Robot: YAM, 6 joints.
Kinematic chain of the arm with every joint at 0, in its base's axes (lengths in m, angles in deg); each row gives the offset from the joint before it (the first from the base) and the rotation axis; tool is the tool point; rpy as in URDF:
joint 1: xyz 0 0 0.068 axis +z
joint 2: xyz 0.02 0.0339 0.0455 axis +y
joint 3: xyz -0.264 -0.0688 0 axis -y
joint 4: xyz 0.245 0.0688 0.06 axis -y
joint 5: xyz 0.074 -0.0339 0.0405 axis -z
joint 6: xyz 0.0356 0 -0.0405 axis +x
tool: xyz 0 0 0 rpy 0 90 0
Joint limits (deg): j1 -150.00..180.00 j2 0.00..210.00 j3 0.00..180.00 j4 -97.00..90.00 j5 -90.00..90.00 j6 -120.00..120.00
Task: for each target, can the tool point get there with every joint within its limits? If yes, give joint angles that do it. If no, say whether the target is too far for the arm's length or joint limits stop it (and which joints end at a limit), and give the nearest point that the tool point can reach.
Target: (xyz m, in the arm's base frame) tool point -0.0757 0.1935 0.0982
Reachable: yes | joints 120.27 111.99 45.57 -71.72 64.53 82.25
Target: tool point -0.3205 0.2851 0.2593
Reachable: yes | joints 140.96 109.55 65.98 56.07 33.32 96.55
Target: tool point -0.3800 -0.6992 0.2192
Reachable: no: too far | nearest point -0.3057 -0.5624 0.1980 | short by 0.157 m
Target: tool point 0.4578 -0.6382 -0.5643
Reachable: no: too far | nearest point 0.2928 -0.4082 -0.2765 | short by 0.404 m
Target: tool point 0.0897 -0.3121 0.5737
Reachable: yes | joints 107.92 31.20 138.50 -23.34 -17.49 65.40
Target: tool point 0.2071 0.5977 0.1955
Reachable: yes | joints 72.59 169.93 166.18 -0.64 31.87 24.47
